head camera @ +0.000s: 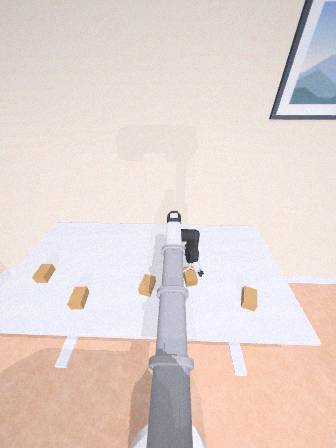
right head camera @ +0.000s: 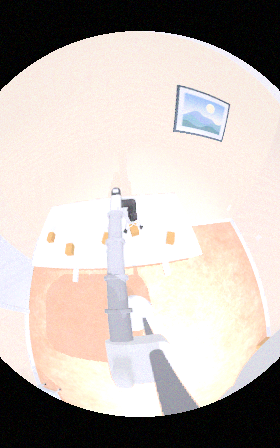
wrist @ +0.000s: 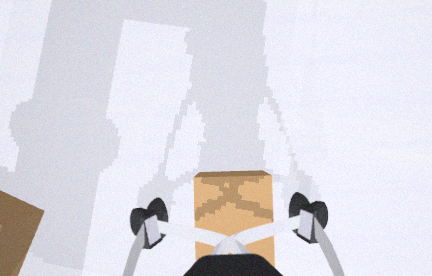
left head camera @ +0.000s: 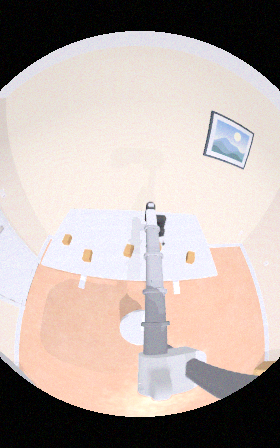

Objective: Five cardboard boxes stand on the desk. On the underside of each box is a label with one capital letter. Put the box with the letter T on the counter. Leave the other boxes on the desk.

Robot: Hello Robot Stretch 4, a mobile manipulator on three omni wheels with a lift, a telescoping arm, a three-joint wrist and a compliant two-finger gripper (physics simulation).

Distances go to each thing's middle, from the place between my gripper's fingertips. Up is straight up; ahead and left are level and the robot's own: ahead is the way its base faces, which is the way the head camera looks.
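Labels:
There's the framed picture (right head camera: 196,112), and it's a long way ahead of my hand, well to the right of it and well above it, too.

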